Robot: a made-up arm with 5 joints. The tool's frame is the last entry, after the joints.
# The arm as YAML. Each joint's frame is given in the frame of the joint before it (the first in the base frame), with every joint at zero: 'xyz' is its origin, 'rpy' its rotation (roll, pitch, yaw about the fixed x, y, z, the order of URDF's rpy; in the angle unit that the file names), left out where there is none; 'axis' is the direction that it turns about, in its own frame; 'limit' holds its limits. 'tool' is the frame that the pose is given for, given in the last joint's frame.
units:
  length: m
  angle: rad
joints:
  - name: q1
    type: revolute
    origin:
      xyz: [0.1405, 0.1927, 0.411]
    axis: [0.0, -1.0, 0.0]
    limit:
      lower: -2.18
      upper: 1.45
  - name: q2
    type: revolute
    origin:
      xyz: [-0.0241, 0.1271, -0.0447]
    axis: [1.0, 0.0, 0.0]
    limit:
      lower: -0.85
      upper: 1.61
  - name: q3
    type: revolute
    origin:
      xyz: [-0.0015, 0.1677, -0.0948]
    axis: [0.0, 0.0, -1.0]
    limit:
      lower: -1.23
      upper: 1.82
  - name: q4
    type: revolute
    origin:
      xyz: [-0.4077, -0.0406, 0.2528]
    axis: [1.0, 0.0, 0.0]
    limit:
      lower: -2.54
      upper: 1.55
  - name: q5
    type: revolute
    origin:
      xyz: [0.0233, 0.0, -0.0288]
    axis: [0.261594, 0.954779, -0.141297]
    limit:
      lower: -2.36
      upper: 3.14
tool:
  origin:
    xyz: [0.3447, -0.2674, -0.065]
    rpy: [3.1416, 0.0, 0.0]
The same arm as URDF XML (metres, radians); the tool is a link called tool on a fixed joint. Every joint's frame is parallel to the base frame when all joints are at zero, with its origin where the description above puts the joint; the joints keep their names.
<robot name="arm">
  <joint name="tool_fixed" type="fixed">
    <parent link="link5"/>
    <child link="tool"/>
    <origin xyz="0.3447 -0.2674 -0.065" rpy="-3.1416 0 0"/>
  </joint>
  <joint name="q5" type="revolute">
    <parent link="link4"/>
    <child link="link5"/>
    <origin xyz="0.0233 0 -0.0288"/>
    <axis xyz="0.261594 0.954779 -0.141297"/>
    <limit lower="-2.36" upper="3.14"/>
  </joint>
  <joint name="q4" type="revolute">
    <parent link="link3"/>
    <child link="link4"/>
    <origin xyz="-0.4077 -0.0406 0.2528"/>
    <axis xyz="1 0 0"/>
    <limit lower="-2.54" upper="1.55"/>
  </joint>
  <joint name="q3" type="revolute">
    <parent link="link2"/>
    <child link="link3"/>
    <origin xyz="-0.0015 0.1677 -0.0948"/>
    <axis xyz="0 0 -1"/>
    <limit lower="-1.23" upper="1.82"/>
  </joint>
  <joint name="q2" type="revolute">
    <parent link="link1"/>
    <child link="link2"/>
    <origin xyz="-0.0241 0.1271 -0.0447"/>
    <axis xyz="1 0 0"/>
    <limit lower="-0.85" upper="1.61"/>
  </joint>
  <joint name="q1" type="revolute">
    <parent link="base_link"/>
    <child link="link1"/>
    <origin xyz="0.1405 0.1927 0.411"/>
    <axis xyz="0 -1 0"/>
    <limit lower="-2.18" upper="1.45"/>
  </joint>
  <link name="base_link"/>
  <link name="link1"/>
  <link name="link2"/>
  <link name="link3"/>
  <link name="link4"/>
  <link name="link5"/>
  <link name="tool"/>
</robot>

